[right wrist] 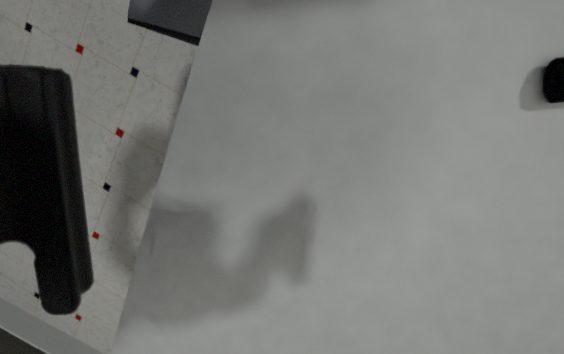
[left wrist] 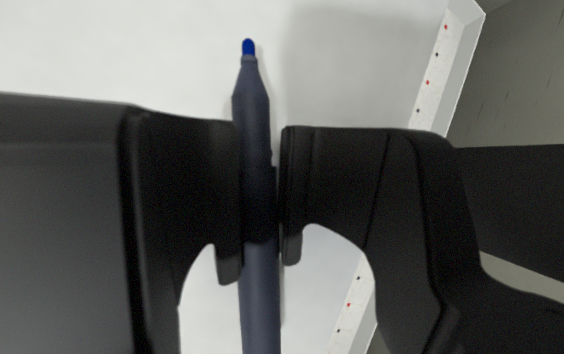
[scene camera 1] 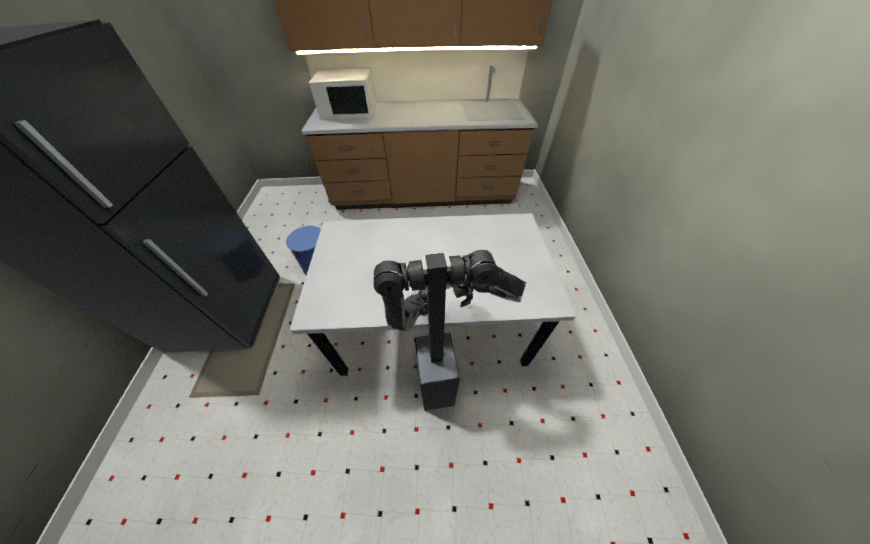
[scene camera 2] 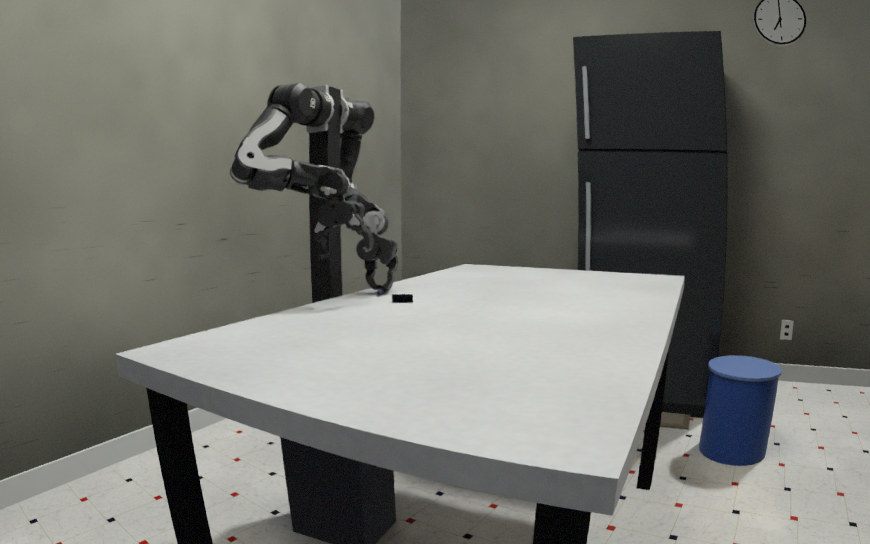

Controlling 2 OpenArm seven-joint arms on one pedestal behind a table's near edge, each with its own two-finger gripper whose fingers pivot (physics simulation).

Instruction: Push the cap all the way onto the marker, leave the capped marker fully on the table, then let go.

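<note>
The dark blue-grey marker lies on the white table, its bright blue tip bare at the top of the left wrist view. My left gripper is shut on the marker's middle, at its collar, low at the table. The small black cap lies apart from the marker on the table; part of it shows at the right edge of the right wrist view. My right gripper is open and empty, above the table's near edge; one of its fingers shows, the other is outside the right wrist view.
The white table has its near edge close to both grippers. The black pedestal stands behind that edge. A blue bin and a dark fridge stand beyond the table. A counter stands against the far wall.
</note>
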